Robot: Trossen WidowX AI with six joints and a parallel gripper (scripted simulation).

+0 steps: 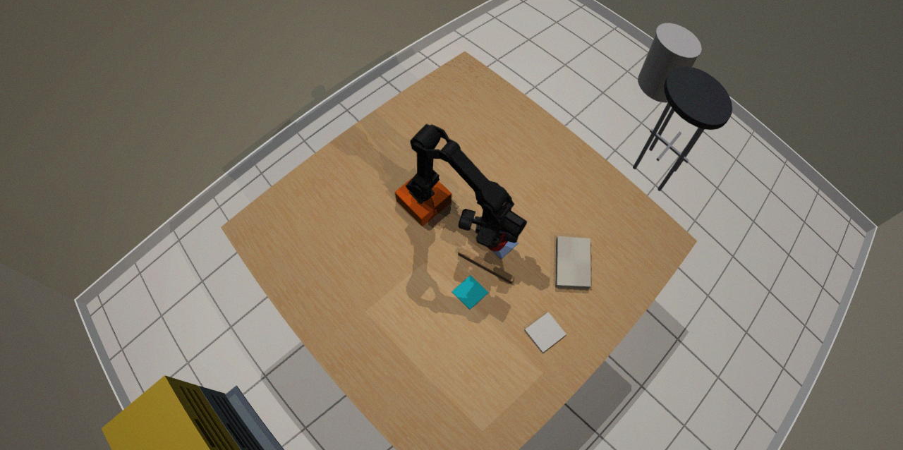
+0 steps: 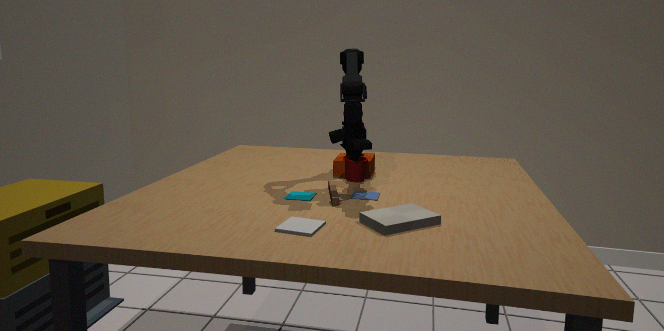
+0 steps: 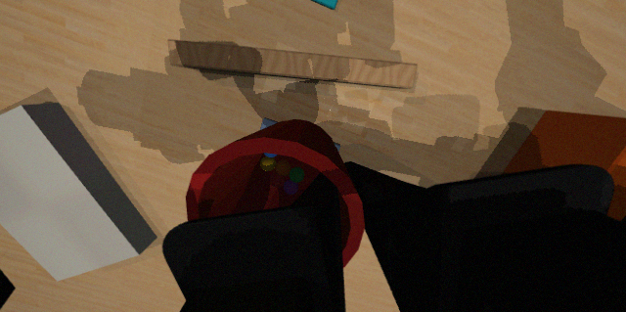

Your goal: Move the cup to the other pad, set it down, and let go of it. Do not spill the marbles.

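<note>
My gripper tip is now 80 mm short of the teal pad, 150 mm to the left of it and 100 mm above it. Also, from my gripper tip: low wooden bar 50 mm ahead, 50 mm to the right, 80 mm below; red cup 30 mm ahead, 20 mm to the left; blue pad 20 mm ahead, 50 mm to the left, 100 mm below.
</note>
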